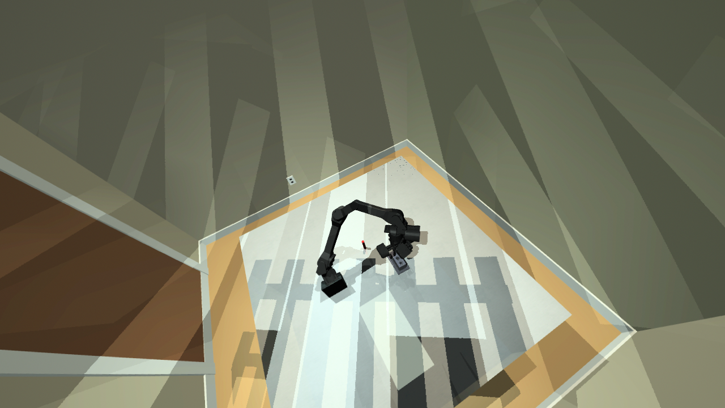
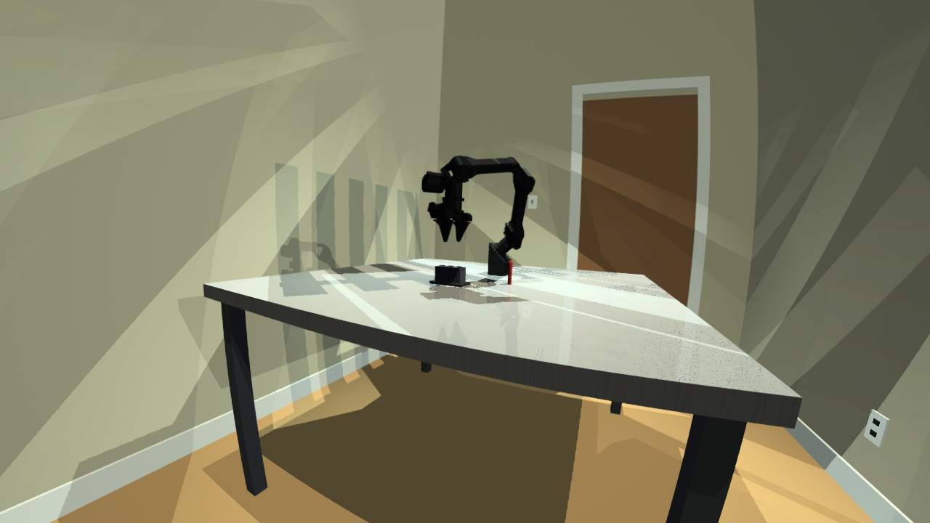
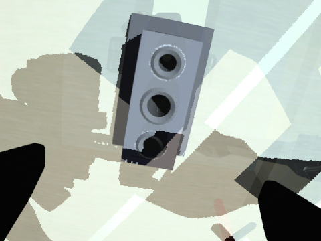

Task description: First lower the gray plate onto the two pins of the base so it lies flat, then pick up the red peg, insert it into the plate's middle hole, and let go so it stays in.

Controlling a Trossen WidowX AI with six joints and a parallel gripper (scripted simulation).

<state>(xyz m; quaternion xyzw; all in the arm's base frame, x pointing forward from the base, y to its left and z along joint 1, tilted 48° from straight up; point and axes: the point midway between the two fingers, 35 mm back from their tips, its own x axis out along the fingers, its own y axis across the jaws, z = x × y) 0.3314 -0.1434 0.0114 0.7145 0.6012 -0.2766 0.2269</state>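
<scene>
My gripper tip is now 18 cm to the right of the red peg, 10 cm past it and 10 cm above it. Also, from my gripper tip: gray plate 9 cm below.
</scene>
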